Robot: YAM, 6 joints.
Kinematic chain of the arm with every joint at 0, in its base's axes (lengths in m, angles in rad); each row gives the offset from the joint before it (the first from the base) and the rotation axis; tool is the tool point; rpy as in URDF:
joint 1: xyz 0 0 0.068 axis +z
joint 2: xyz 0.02 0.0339 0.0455 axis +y
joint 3: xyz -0.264 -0.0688 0 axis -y
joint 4: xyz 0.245 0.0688 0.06 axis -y
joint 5: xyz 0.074 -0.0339 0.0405 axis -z
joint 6: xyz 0.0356 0 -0.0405 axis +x
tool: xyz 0 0 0 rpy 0 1.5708 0
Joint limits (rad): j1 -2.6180..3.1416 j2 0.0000..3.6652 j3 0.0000..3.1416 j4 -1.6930..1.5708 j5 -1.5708..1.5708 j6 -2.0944..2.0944
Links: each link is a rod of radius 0.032 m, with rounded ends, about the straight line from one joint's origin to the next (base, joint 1, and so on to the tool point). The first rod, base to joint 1, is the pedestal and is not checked.
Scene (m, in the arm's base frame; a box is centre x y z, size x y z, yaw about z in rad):
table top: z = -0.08
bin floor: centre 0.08 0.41 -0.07 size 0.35 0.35 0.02 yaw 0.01
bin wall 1: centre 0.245 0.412 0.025 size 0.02 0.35 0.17 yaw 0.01
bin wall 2: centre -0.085 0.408 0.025 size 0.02 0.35 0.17 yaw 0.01
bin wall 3: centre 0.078 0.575 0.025 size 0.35 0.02 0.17 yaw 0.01
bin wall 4: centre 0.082 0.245 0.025 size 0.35 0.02 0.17 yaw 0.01
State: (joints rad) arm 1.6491 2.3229 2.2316 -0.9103 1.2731 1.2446
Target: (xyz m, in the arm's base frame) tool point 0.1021 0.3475 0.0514
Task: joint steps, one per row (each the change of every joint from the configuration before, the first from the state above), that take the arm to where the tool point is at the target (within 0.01 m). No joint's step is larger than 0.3 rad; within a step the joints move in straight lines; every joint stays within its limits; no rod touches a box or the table.
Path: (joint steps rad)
1: -0.0905 0.0294 -0.2591 -0.0902 -0.0157 0.0000
2: -0.0905 0.0294 -0.2591 -0.0903 -0.0156 0.0000
3: -0.0904 0.0294 -0.2591 -0.0902 -0.0157 0.0000

